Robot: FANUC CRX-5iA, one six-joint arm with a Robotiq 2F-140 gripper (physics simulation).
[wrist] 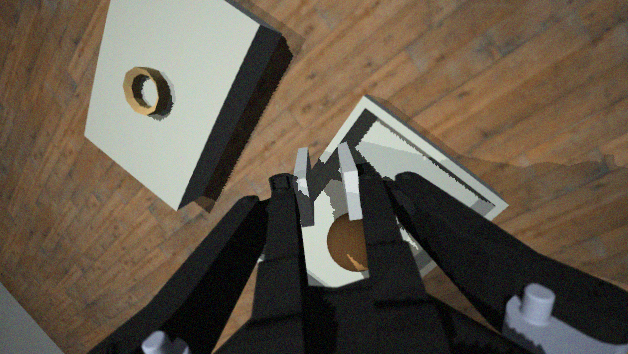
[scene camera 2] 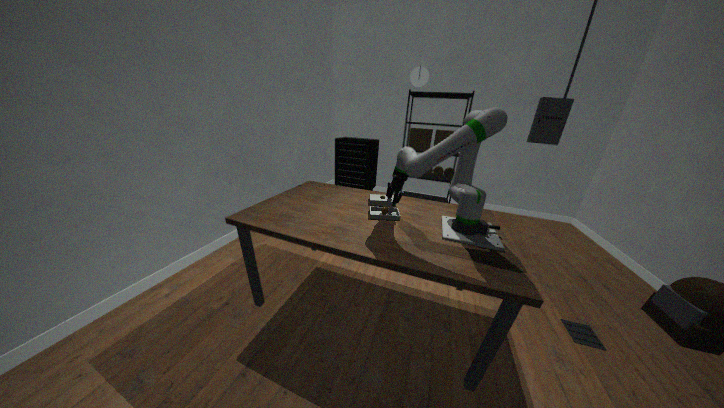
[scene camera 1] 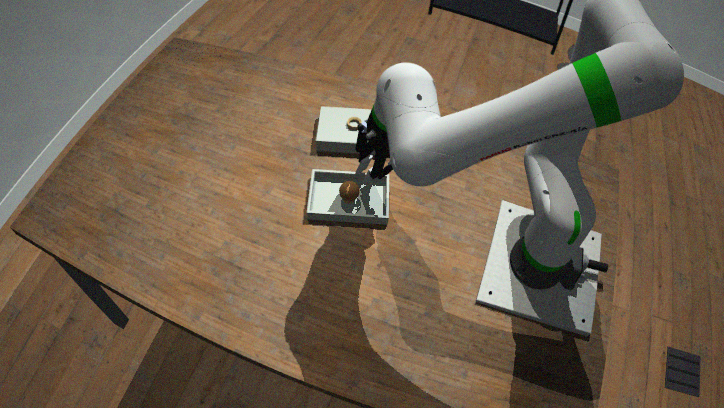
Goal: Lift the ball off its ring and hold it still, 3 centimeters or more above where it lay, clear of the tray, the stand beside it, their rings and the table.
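Places are measured from the arm's base along level axes (x ahead, y left, z up), in millimetres.
Pixels of known places: gripper, fingertip midpoint: [wrist: 324, 162] [scene camera 2: 389, 208] [scene camera 1: 364, 175]; arm's base at its link origin: [scene camera 2: 464, 229] [scene camera 1: 537, 262].
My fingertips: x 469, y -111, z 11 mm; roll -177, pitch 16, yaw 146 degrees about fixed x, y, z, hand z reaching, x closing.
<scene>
Ahead of a thing's pixels: the offset from my fingertips to its top centre. "spot": to the spot under its first point. Level surfaces: height alone.
The brown ball @(dy +66, dx +20, dz +35 mm) [scene camera 1: 349, 191] [scene camera 2: 385, 210] [wrist: 346, 244] sits inside the pale tray @(dy +66, dx +20, dz +3 mm) [scene camera 1: 344, 219] [scene camera 2: 383, 217] [wrist: 434, 151]; the ring beneath it is hidden. In the wrist view the right finger covers part of the ball. My gripper [scene camera 1: 369, 170] [scene camera 2: 392, 201] [wrist: 324, 162] is partly open, with a narrow gap between its pads and nothing held there. It is above the tray's edge on the stand's side, and the ball lies outside the gap. A tan ring @(spot: dy -143, dx +87, dz +24 mm) [scene camera 1: 348, 121] [wrist: 129, 92] lies on the white stand [scene camera 1: 331, 126] [scene camera 2: 373, 197] [wrist: 200, 60], with no ball on it.
The tray and stand are side by side on the wooden table @(dz -24 mm) [scene camera 1: 202, 152] [scene camera 2: 314, 212], a strip of table between them. The tray has raised walls. The arm's base plate [scene camera 1: 493, 273] [scene camera 2: 448, 232] is to the right. A shelf rack [scene camera 2: 440, 94] stands behind the table.
</scene>
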